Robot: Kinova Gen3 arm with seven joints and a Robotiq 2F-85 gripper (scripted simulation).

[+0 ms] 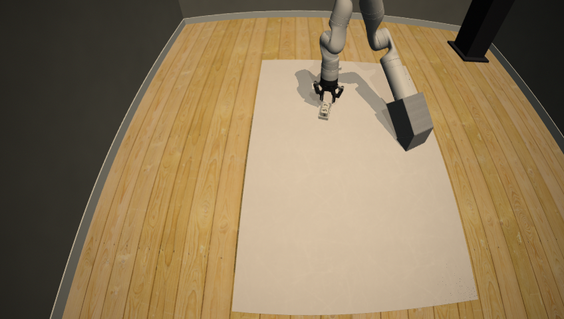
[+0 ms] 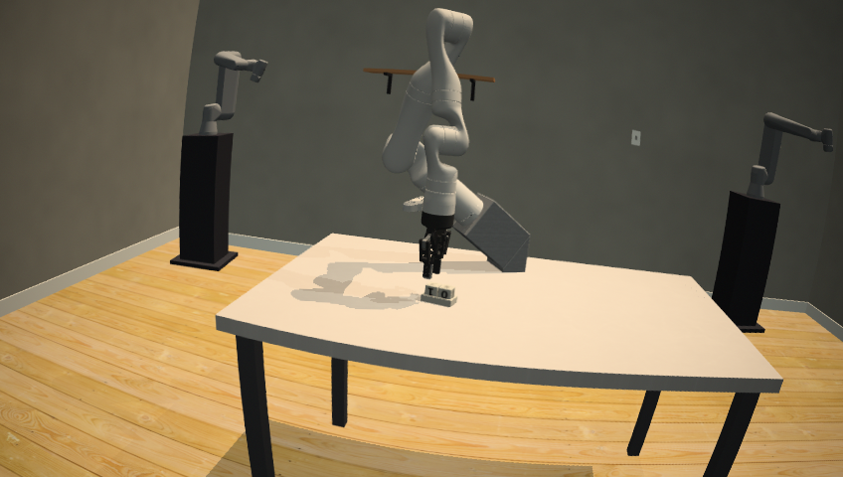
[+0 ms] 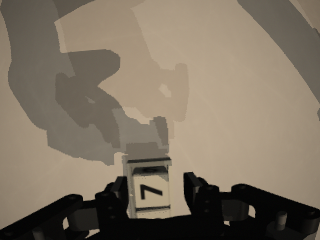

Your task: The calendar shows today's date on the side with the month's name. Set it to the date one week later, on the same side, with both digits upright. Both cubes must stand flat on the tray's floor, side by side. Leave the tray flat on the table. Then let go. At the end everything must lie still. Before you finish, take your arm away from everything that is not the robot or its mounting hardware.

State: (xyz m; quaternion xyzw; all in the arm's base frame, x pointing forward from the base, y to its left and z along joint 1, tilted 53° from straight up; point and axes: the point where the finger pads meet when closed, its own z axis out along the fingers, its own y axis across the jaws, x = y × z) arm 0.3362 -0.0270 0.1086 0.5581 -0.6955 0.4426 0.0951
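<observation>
Right now the white digit cube is 10 mm ahead of my hand, 10 mm to the left of it and 50 mm below it. Round my hand: white calendar tray: 10 mm ahead, 20 mm to the left, 70 mm below.
</observation>
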